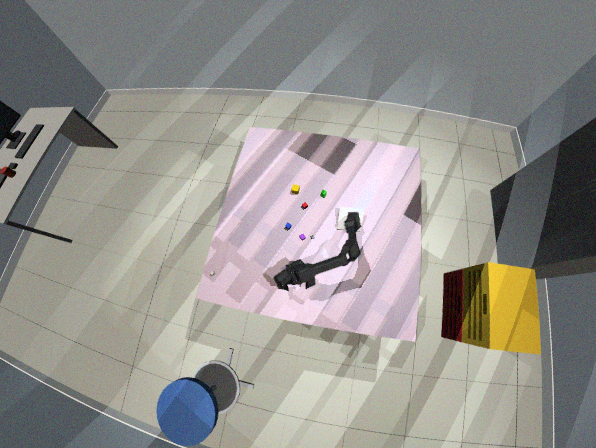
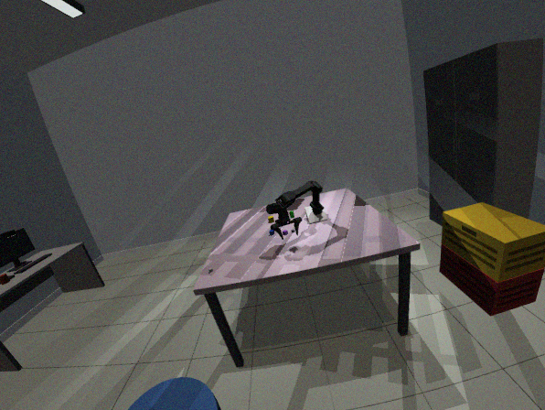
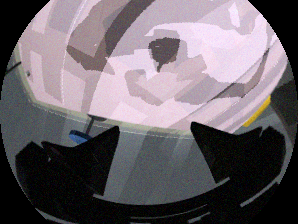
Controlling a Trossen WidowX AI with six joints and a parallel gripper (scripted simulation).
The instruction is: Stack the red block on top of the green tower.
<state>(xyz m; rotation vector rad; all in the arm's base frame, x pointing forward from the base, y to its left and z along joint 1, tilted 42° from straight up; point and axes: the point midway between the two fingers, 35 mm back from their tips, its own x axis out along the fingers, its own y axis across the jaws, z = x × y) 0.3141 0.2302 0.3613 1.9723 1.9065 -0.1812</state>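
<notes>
My gripper tip is 53 cm to the left of the red block, 11 cm above it and 3 cm past it. From my gripper tip the other things lie so: yellow block 64 cm to the right, 10 cm below, 3 cm ahead; purple block 32 cm to the right, 11 cm below, 2 cm behind; blue block 39 cm to the right, 11 cm below, 7 cm ahead.
</notes>
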